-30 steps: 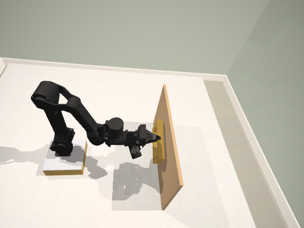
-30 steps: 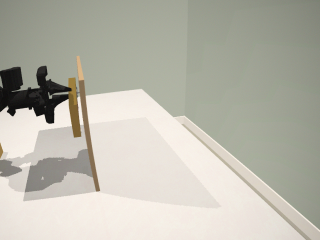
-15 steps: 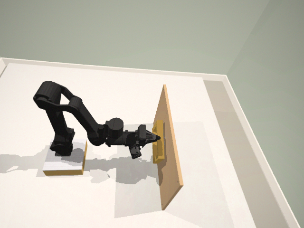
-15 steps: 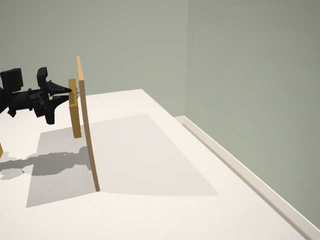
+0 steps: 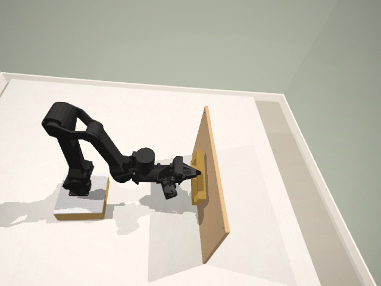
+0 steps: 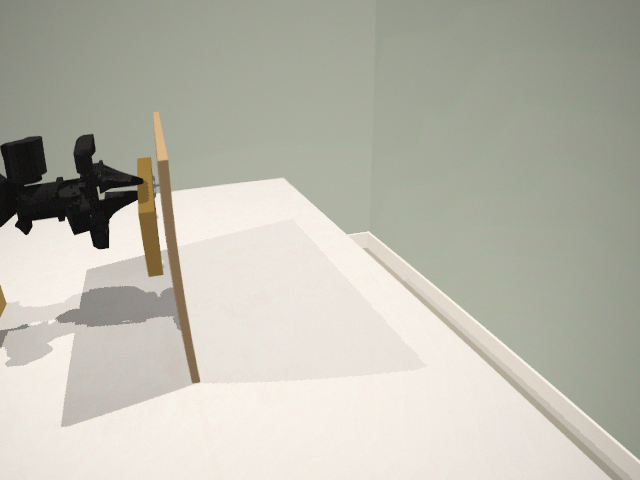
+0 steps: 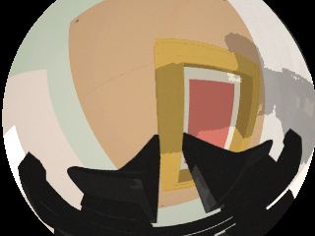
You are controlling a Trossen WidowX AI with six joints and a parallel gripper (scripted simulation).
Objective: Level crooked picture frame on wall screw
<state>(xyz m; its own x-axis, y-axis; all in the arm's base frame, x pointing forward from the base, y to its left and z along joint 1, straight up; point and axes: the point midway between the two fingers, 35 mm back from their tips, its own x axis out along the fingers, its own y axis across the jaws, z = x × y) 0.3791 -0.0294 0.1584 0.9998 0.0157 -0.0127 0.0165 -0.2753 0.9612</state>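
My gripper tip is now 5 cm above the yellow picture frame, 1 cm to the right of it and 1 cm short of it. From my gripper tip the other things lie so: wall board 6 cm below, 2 cm ahead, 1 cm to the left.
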